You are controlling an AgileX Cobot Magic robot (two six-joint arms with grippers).
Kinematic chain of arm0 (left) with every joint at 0, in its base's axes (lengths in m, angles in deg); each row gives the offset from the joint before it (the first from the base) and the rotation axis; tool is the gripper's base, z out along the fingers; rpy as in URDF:
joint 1: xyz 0 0 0.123 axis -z
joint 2: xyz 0 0 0 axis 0.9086 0.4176 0
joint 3: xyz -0.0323 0.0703 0.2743 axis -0.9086 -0.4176 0
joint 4: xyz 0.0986 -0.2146 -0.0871 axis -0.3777 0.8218 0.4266
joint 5: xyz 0 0 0 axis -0.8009 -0.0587 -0.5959
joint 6: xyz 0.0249 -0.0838 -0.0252 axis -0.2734 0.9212 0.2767
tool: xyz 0 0 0 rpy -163.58 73.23 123.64
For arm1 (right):
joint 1: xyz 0 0 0.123 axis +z
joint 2: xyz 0 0 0 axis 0.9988 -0.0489 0
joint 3: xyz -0.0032 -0.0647 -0.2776 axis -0.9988 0.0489 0
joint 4: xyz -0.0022 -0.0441 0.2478 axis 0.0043 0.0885 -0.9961
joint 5: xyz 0 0 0 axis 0.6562 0.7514 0.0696
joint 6: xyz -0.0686 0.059 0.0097 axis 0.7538 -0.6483 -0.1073
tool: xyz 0 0 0 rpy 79.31 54.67 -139.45
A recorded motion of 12 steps. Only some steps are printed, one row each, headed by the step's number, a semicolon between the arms.
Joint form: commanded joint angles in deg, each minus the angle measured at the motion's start. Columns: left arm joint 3, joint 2, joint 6, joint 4, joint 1, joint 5; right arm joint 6, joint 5, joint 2, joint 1, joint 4, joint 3.
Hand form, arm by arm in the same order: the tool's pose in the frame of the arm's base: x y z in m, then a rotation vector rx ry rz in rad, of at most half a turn. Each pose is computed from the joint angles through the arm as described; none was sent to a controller.
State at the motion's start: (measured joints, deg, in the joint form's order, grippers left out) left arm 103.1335 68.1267 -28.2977 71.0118 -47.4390 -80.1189; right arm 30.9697 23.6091 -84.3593 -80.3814 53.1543 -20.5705
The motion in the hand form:
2: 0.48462 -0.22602 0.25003 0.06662 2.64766 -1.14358; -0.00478 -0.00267 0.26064 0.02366 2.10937 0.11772
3: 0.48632 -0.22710 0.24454 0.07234 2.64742 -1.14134; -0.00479 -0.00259 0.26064 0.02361 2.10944 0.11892
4: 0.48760 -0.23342 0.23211 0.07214 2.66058 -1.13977; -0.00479 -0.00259 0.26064 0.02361 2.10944 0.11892
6: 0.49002 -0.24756 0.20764 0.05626 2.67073 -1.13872; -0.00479 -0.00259 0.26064 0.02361 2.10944 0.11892
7: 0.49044 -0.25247 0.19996 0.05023 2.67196 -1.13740; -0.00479 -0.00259 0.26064 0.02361 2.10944 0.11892
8: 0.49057 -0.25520 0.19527 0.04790 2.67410 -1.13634; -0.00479 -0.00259 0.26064 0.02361 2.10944 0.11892
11: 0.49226 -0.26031 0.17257 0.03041 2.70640 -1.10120; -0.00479 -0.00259 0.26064 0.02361 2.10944 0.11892
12: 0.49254 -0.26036 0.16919 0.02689 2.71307 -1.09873; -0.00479 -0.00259 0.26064 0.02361 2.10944 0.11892
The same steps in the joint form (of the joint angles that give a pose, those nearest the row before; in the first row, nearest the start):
2: 0.17 6.19 -6.36 11.98 1.15 1.43; 0.12 0.29 1.15 -0.23 0.17 0.12
3: 0.17 6.82 -6.99 12.09 1.20 1.89; 0.12 0.29 1.15 -0.23 0.11 0.12
4: 0.17 8.19 -7.16 12.09 1.83 2.69; 0.12 0.29 1.15 -0.23 0.11 0.12
6: 0.17 10.94 -7.16 12.20 3.27 5.44; 0.12 0.29 1.15 -0.23 0.11 0.12
7: 0.17 11.80 -7.11 12.20 3.78 6.48; 0.12 0.29 1.15 -0.23 0.11 0.12
8: 0.17 12.32 -7.11 12.20 4.07 6.99; 0.12 0.29 1.15 -0.23 0.11 0.12
11: 0.18 14.61 -6.53 10.89 4.70 8.19; 0.12 0.29 1.15 -0.23 0.11 0.12
12: 0.17 14.95 -6.48 10.83 4.70 8.19; 0.12 0.29 1.15 -0.23 0.11 0.12

